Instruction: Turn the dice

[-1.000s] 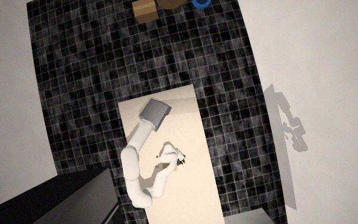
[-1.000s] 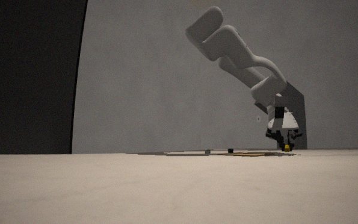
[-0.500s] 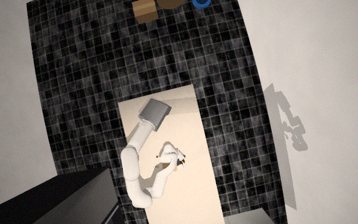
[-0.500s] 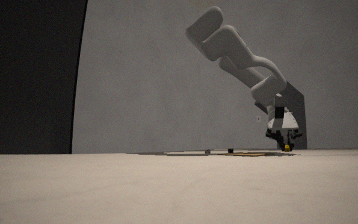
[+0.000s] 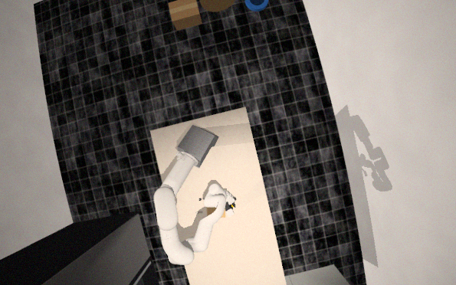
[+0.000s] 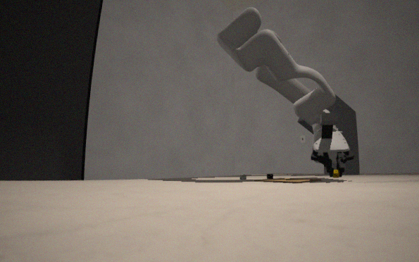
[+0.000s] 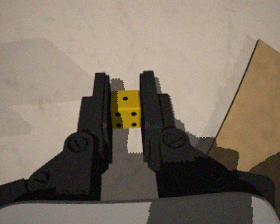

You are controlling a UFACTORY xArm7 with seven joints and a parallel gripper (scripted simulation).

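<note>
The tan mat is 12 cm to the right of my hand, 4 cm behind it and 3 cm below it. From my hand the other things lie so: pale die: 27 cm to the right, 9 cm behind, 3 cm below; yellow die: 1 cm below, 1 cm ahead; black die: 18 cm to the right, 17 cm behind, 3 cm below.
</note>
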